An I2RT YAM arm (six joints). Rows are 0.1 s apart.
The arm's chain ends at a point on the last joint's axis. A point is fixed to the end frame.
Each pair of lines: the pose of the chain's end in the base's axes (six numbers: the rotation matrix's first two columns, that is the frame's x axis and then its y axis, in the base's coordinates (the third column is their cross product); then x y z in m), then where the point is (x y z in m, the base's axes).
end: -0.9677 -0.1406 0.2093 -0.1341 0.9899 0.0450 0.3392 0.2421 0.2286
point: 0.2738 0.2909 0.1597
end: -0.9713 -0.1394 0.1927 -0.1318 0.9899 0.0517 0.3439 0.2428 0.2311
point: 0.2798 0.2924 0.1616
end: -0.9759 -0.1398 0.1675 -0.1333 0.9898 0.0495 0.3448 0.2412 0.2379
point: 0.2825 0.2909 0.1669
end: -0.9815 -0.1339 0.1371 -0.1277 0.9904 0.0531 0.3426 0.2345 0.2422
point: 0.2828 0.2852 0.1697
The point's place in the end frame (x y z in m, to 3 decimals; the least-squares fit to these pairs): 0.042 0.054 0.082
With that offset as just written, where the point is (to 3 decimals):
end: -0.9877 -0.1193 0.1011 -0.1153 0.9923 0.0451 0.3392 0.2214 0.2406
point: 0.283 0.273 0.166
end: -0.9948 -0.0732 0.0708 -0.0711 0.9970 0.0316 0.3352 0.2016 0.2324
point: 0.284 0.255 0.155
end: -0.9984 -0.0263 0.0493 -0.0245 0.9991 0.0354 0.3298 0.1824 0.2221
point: 0.282 0.238 0.144
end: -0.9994 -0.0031 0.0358 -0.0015 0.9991 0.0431 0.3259 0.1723 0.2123
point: 0.281 0.230 0.134
